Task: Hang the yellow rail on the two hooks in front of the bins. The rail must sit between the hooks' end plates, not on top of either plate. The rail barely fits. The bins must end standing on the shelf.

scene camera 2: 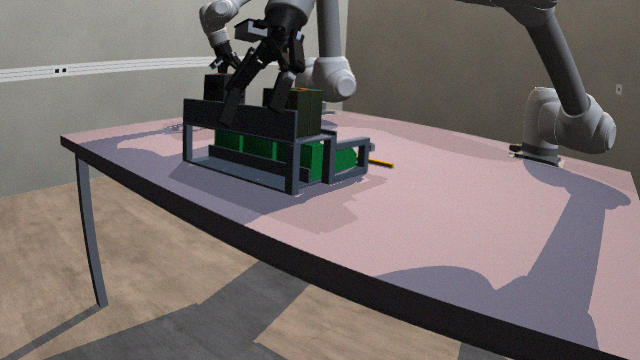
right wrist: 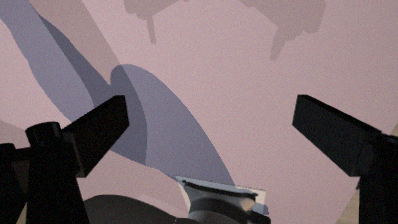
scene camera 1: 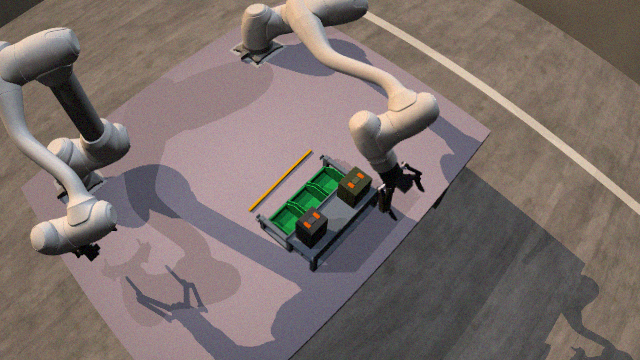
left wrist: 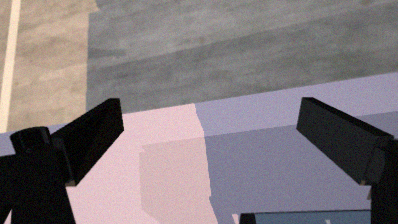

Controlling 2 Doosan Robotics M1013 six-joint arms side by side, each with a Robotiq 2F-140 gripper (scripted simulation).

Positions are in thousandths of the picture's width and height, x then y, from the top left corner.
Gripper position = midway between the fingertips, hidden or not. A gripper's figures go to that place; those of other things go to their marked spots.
Labels:
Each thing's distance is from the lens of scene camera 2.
my left gripper (scene camera 2: 385,326): 0.74 m
grey shelf (scene camera 2: 407,340): 0.89 m

